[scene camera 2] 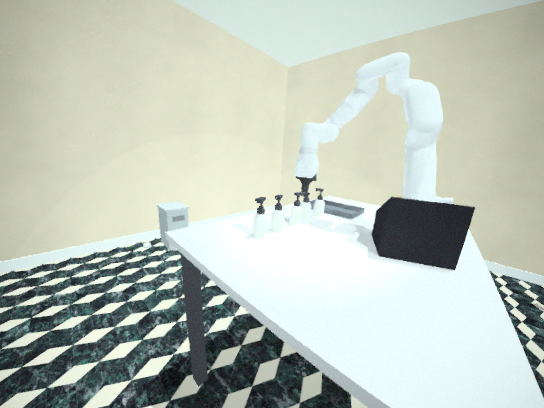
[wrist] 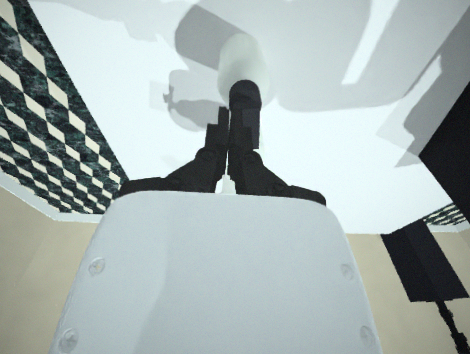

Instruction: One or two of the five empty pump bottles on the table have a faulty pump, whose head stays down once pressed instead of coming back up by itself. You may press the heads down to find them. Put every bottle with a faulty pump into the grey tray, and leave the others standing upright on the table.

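Places are measured from the arm's base along level axes (x ahead, y left, z up), in centimetres.
Pixels of known places: gripper, fingertip midpoint: [scene camera 2: 304,192] [wrist: 228,124]; arm's base, origin of the base link: [scene camera 2: 417,209].
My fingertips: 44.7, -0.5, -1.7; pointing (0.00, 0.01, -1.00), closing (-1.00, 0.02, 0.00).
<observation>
Ahead of a thing's pixels: the offset from my fingertips to its top centre, as dx, dy, dz. "spot": to the spot under its first point. Level surfaces: height alone.
Five pale bottles with black pump heads stand upright in a row in the scene view: the nearest bottle @(-2.1, +30.7, +1.2) [scene camera 2: 259,226], a second bottle @(-2.4, +21.6, +1.2) [scene camera 2: 277,221], a third bottle @(-3.1, +9.9, +1.2) [scene camera 2: 295,215], a fourth bottle @(-1.3, +0.1, +0.0) [scene camera 2: 306,213] and the farthest bottle @(-2.4, -11.5, +1.2) [scene camera 2: 319,207]. My gripper [scene camera 2: 305,191] [wrist: 228,124] is shut and empty, pointing down. Its fingertips are at the head of the fourth bottle and partly hide it; whether they touch is unclear. In the wrist view a bottle [wrist: 243,57] shows its black head @(spot: -1.2, -1.1, -2.7) [wrist: 245,92] right beside the fingertips. The grey tray @(-3.0, -28.9, -9.8) [scene camera 2: 352,213] lies behind the row.
A large black box [scene camera 2: 425,232] stands on the white table @(dz -12.8) [scene camera 2: 320,290], right of the bottles. The table's left edge runs beside the bottle row, with patterned floor [scene camera 2: 100,320] beyond. A grey cabinet [scene camera 2: 172,220] stands past the table's far left corner.
</observation>
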